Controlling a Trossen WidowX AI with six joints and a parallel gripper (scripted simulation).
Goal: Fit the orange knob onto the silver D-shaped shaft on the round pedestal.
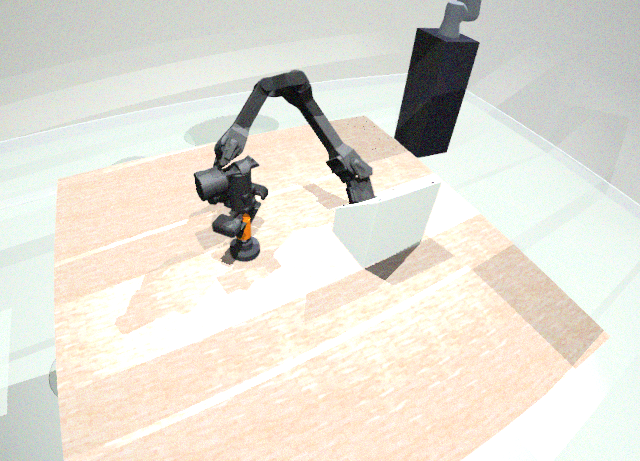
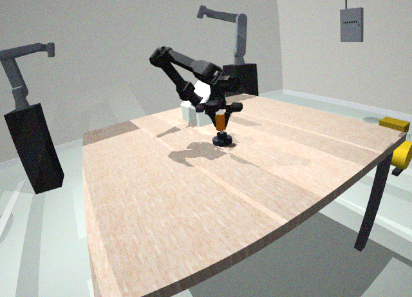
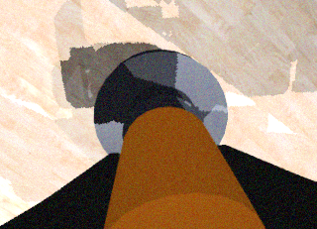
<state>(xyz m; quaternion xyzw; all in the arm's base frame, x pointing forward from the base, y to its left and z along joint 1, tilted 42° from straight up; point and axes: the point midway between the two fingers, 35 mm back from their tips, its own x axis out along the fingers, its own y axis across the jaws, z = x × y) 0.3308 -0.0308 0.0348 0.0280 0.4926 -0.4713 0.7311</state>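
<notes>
My gripper tip is now 40 mm above the round pedestal. Round my gripper tip: orange knob 30 mm above.
</notes>
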